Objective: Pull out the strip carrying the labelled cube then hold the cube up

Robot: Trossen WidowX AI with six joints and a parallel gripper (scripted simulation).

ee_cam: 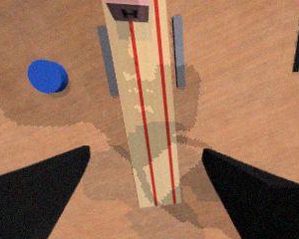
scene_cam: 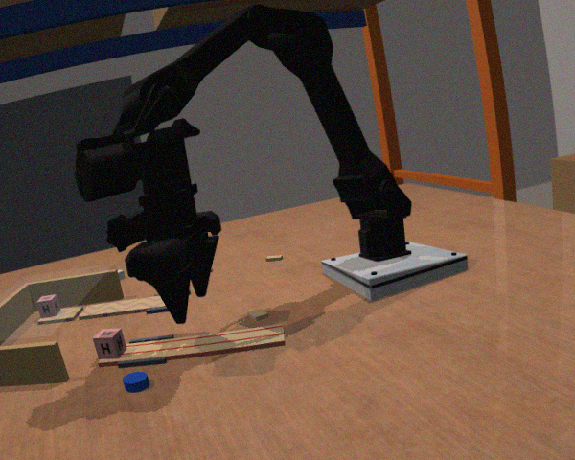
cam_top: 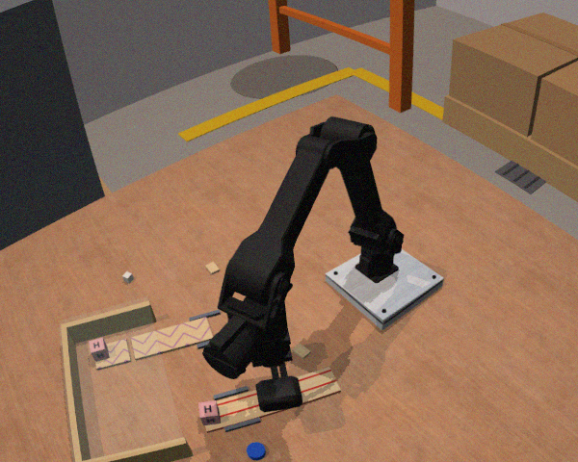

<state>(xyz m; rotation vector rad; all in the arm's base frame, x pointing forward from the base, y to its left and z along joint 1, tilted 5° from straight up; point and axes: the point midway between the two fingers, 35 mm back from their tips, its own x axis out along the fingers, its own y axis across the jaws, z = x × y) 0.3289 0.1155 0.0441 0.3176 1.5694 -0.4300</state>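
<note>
Now: gripper tip 9 cm short of the blue disc, 6 cm to the right of it and 5 cm above it. Also, from my gripper tip: white cube 43 cm to the right, 8 cm ahead, 5 cm below.
</note>
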